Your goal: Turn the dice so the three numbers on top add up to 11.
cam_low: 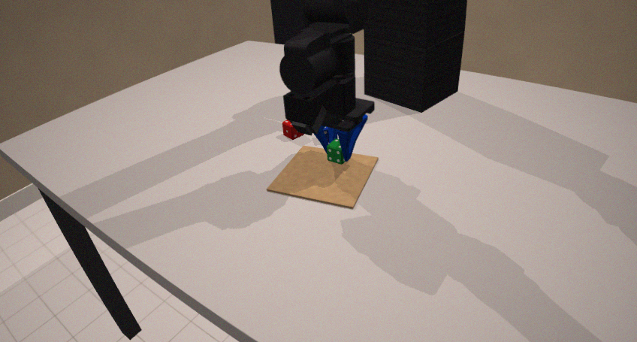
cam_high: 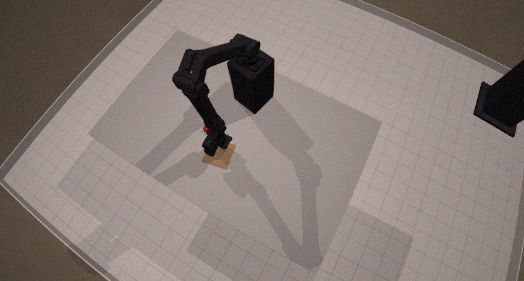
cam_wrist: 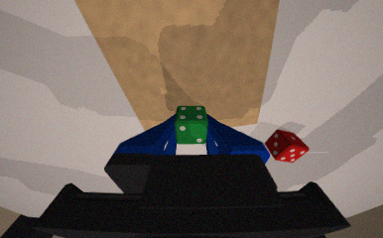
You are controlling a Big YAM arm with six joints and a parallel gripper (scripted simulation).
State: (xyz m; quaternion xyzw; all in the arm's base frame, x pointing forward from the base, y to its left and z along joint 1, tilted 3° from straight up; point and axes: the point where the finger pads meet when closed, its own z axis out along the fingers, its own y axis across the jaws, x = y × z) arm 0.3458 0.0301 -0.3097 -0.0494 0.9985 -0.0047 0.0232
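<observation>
The green die is right at my hand. Also, from my hand: tan mat (50 mm ahead, 10 mm below); red die (30 mm behind, 130 mm to the right); blue die (50 mm behind, 60 mm to the right).
</observation>
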